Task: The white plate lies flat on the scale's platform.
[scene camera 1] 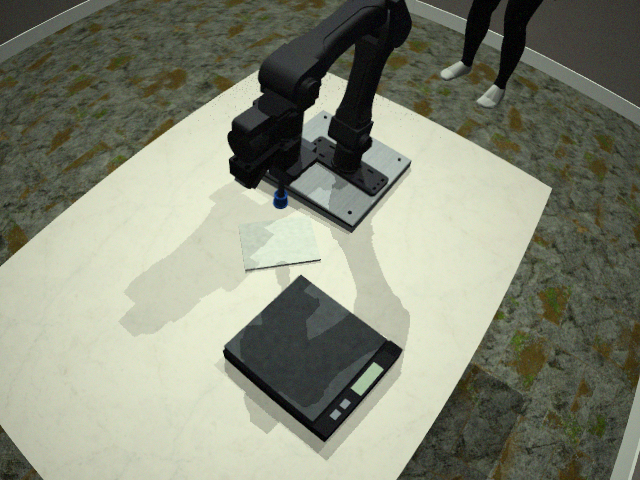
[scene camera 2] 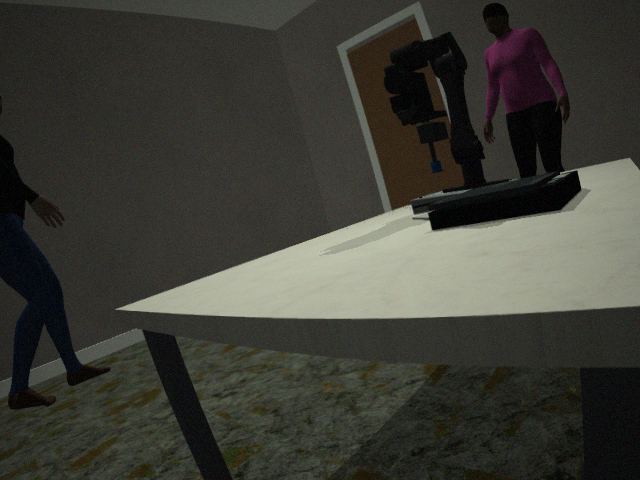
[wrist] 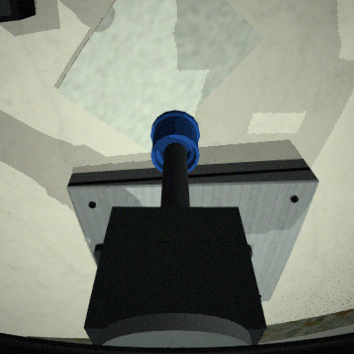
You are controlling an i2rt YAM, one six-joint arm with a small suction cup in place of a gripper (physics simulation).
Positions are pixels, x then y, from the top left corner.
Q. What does the scale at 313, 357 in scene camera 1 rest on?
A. The table.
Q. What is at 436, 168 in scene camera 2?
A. My suction cup.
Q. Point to my suction cup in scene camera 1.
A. At 279, 203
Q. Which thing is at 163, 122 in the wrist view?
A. My suction cup.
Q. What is my suction cup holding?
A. Nothing.
